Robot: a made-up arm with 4 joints.
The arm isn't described. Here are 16 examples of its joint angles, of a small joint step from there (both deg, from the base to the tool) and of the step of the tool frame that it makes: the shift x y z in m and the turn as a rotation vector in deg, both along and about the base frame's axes.
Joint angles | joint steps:
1: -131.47 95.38 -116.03 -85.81 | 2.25 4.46 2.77 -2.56
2: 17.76 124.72 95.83 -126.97 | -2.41 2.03 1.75 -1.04
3: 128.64 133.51 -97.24 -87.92 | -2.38 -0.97 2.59 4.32
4: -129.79 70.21 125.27 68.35 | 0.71 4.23 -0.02 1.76
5: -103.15 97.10 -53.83 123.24 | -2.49 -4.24 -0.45 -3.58
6: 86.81 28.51 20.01 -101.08 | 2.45 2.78 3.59 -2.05
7: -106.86 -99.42 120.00 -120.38 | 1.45 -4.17 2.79 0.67
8: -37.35 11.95 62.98 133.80 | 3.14 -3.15 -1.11 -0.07
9: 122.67 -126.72 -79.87 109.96 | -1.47 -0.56 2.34 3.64
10: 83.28 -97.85 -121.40 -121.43 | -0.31 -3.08 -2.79 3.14
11: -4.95 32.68 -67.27 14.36 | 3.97 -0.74 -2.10 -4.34
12: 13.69 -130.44 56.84 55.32 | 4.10 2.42 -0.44 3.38
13: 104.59 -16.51 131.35 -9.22 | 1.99 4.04 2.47 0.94
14: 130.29 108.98 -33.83 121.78 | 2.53 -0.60 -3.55 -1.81
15: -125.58 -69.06 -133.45 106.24 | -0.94 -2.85 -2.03 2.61
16: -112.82 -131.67 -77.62 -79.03 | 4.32 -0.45 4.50 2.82
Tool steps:
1: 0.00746 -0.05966 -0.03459 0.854 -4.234 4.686
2: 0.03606 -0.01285 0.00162 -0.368 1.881 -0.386
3: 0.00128 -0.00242 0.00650 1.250 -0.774 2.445
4: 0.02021 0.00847 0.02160 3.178 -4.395 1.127
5: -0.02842 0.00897 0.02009 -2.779 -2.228 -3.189
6: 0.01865 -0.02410 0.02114 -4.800 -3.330 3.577
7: -0.00829 -0.02880 0.03954 -3.668 1.065 -1.399
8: 0.00032 0.02406 0.00209 -0.946 -3.161 2.878
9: -0.00293 0.00217 -0.02036 -1.172 4.288 -1.189
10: 0.00594 0.03982 -0.01513 1.625 1.969 2.873
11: -0.05577 0.03594 0.02528 3.971 0.660 6.255
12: -0.03398 0.06566 -0.01646 -2.524 -0.130 2.655
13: -0.00567 0.00406 0.03901 -3.815 -3.727 2.041
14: -0.00307 -0.01359 -0.00599 -0.561 -0.682 -1.170
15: -0.02358 0.00398 -0.02420 -2.258 -1.367 0.351
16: 0.08409 -0.02235 0.02564 -2.864 -4.302 2.791
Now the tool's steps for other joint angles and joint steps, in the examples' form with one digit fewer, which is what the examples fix.
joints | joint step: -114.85 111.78 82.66 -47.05 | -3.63 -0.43 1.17 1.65
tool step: -0.0110 0.0228 -0.0129 -1.43 -1.47 -3.14
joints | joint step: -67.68 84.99 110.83 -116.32 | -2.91 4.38 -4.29 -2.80
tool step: 0.0661 -0.0119 0.0355 2.38 3.52 -7.32
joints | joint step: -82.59 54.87 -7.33 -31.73 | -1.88 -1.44 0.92 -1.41
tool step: -0.0011 -0.0074 -0.0086 -0.09 0.39 -1.04
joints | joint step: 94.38 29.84 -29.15 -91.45 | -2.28 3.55 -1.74 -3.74
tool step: 0.0100 0.0620 0.0612 -6.92 2.08 -1.59
